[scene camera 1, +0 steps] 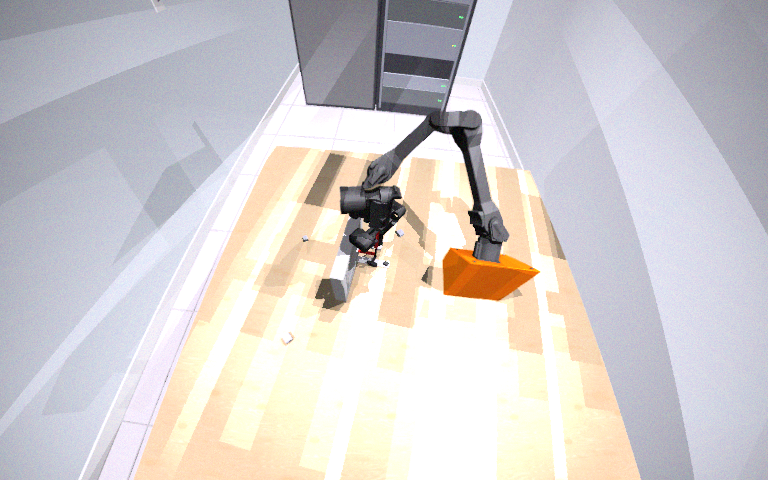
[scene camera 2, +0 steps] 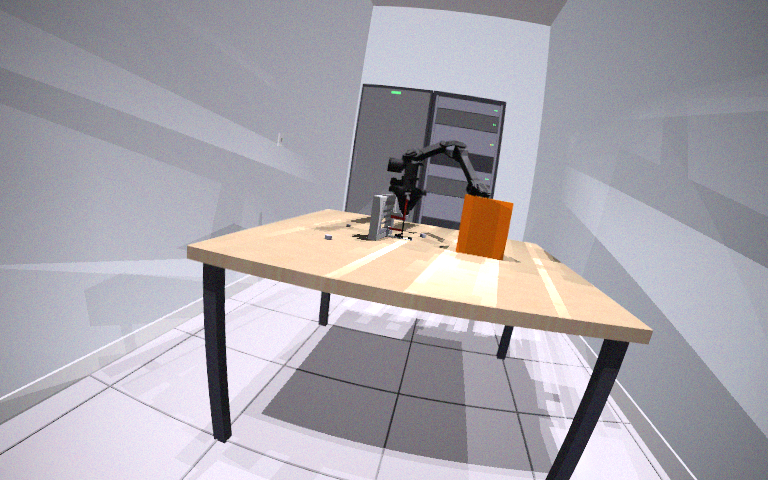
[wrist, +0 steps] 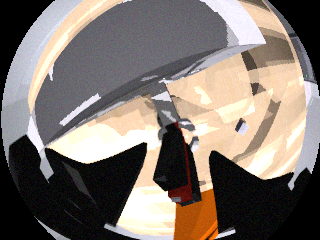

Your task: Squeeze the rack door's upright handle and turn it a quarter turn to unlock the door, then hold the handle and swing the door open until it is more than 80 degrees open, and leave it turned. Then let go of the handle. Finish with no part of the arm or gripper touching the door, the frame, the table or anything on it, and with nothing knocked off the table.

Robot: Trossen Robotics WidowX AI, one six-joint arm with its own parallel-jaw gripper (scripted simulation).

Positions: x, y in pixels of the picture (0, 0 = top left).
Labels:
my gripper: scene camera 1; scene camera 2 405, 210; wrist
same spot on my gripper: [wrist: 98, 191] = [scene camera 1: 364, 230]

